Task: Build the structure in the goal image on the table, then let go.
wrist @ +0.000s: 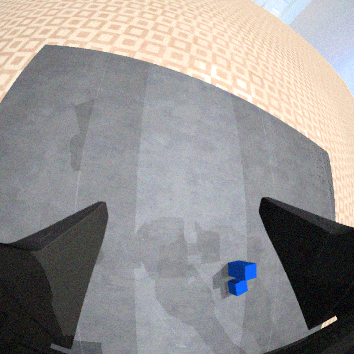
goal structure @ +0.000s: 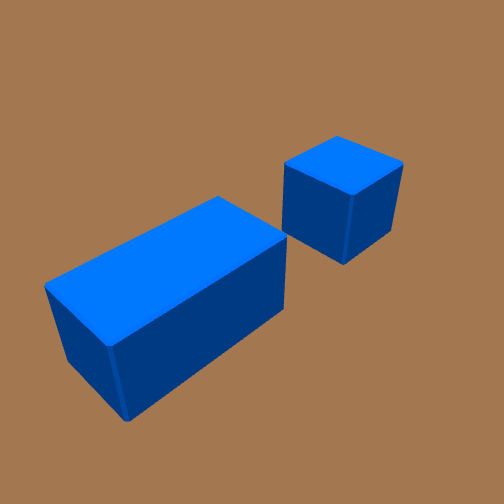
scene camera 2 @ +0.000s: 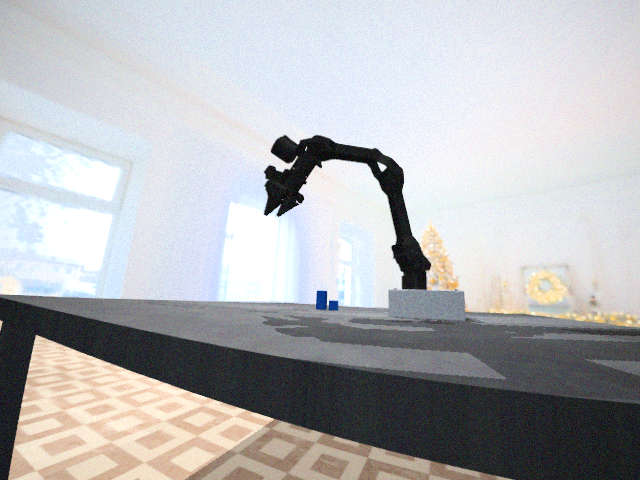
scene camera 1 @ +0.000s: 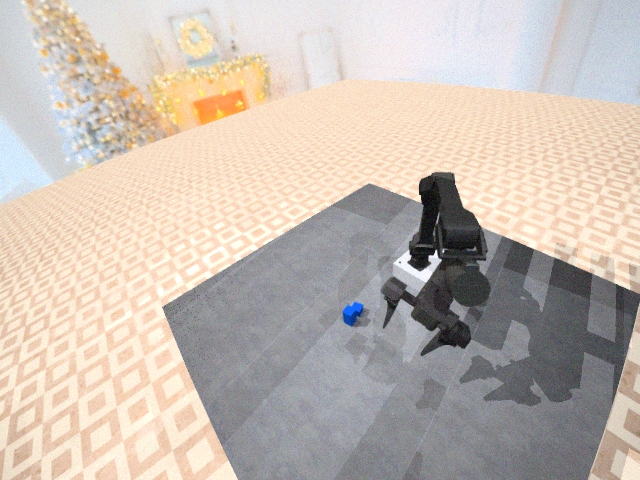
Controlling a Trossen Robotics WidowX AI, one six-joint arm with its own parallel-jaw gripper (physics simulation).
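Places are measured from the arm's base along level axes (x ahead, y left, z up), in centimetres.
Pixels of known places: gripper, fingertip midpoint: (wrist: 185,208) (scene camera 2: 271,215) (scene camera 1: 402,341); arm's base, link origin: (scene camera 2: 415,291) (scene camera 1: 419,263).
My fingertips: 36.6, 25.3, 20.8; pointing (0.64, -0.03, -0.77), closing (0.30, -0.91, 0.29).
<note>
Ahead of a thing's pixels: the offset from my fingertips to its middle, as dx, dy, dz. Level surfaces: height alone.
A taller blue piece {-3.8, -25.5, -24.6} (scene camera 1: 349,315) (scene camera 2: 321,300) (wrist: 242,270), which looks like two stacked cubes, stands upright on the grey table {dz -27.9} (scene camera 1: 289,372) (scene camera 2: 206,320) (wrist: 190,135). A low blue cube {-8.0, -27.0, -26.3} (scene camera 1: 358,308) (scene camera 2: 333,305) (wrist: 237,287) sits close beside it on the table. Whether the two touch is too small to tell. My gripper (scene camera 1: 404,341) (scene camera 2: 272,214) (wrist: 185,208) is wide open and empty. It hangs high above the table, well clear of the blue pieces.
The white base block (scene camera 1: 406,270) (scene camera 2: 427,303) of the arm stands on the table near the blue pieces. The table's edge shows in all views, with patterned floor (scene camera 1: 103,310) (scene camera 2: 129,413) (wrist: 165,35) beyond it. Shadows of the arm lie across the table.
</note>
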